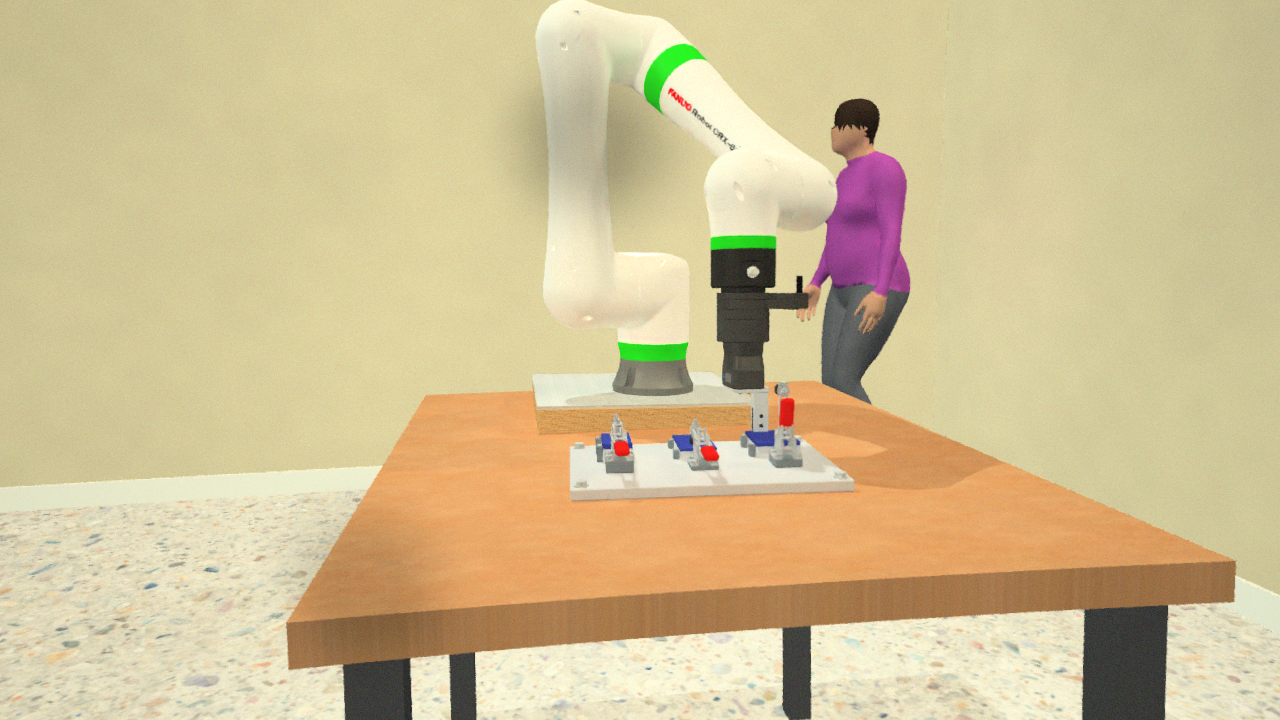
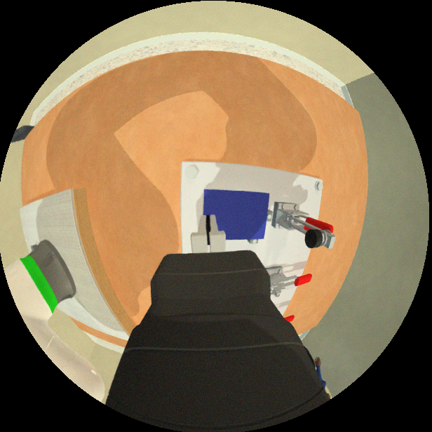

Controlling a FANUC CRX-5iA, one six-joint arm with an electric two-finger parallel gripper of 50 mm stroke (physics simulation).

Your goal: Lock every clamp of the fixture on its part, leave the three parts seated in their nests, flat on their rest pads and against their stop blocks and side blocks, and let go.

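Frame: origin at the arm's base, x ahead, y left, z up, level; centimetres.
Seen in the pictures: gripper, fingertip midpoint: [image 1: 759, 431]; arm's base, origin of the base link: [image 1: 652, 389].
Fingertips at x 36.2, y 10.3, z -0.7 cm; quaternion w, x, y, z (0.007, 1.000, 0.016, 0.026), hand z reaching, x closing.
Pixels of each thing's top centre, then the offset from my fingertips to it. Level surfaces: height alone.
- right blue part, middle of its top: [image 1: 771, 436] dy +0.8, dx +3.4, dz +0.0 cm
- white fixture plate, middle of its top: [image 1: 699, 461] dy -10.4, dx +7.6, dz -2.1 cm
- red handle, middle of its top: [image 1: 786, 401] dy +0.4, dx +11.9, dz +6.5 cm
- middle blue part, middle of its top: [image 1: 693, 441] dy -10.2, dx +2.4, dz -0.5 cm
- left blue part, middle of its top: [image 1: 616, 438] dy -21.2, dx +2.8, dz +0.5 cm
- wooden table, its level: dz -3.6 cm
The right blue part [image 1: 759, 437] [image 2: 240, 212] lies on the white fixture plate [image 1: 707, 486] [image 2: 190, 200]. Its clamp is open, with the red handle [image 1: 786, 411] [image 2: 319, 225] upright and the black-tipped arm [image 2: 314, 238] raised off the part. The middle blue part [image 1: 682, 443] and left blue part [image 1: 607, 440] have their clamp arms down over them, with red handles [image 1: 708, 454] [image 1: 621, 448] low. My gripper [image 1: 759, 428] [image 2: 208, 223] is shut and empty, pointing down at the right part's robot-side edge. Whether its tips touch is unclear. Contact with rest pads is hidden.
The robot's base stands on a raised pale slab [image 1: 626, 394] [image 2: 55, 220] behind the fixture. Bolt heads [image 1: 580, 483] [image 2: 192, 171] sit at the plate's corners. The wooden table [image 1: 626, 555] [image 2: 150, 215] bears everything. A person [image 1: 866, 214] stands behind the table at the right.
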